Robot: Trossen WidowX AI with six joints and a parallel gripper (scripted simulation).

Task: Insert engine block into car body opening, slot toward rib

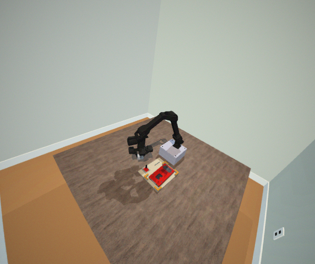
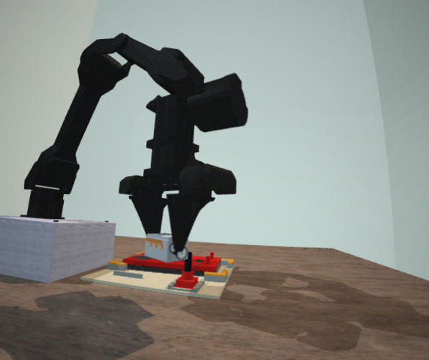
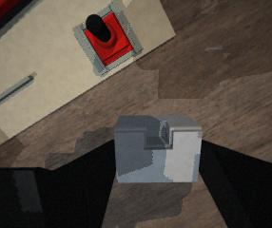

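My gripper tip is now 2 cm short of the black post, 8 cm to the right of it and 4 cm above it. From my gripper tip the other things lie so: engine block: 1 cm above.
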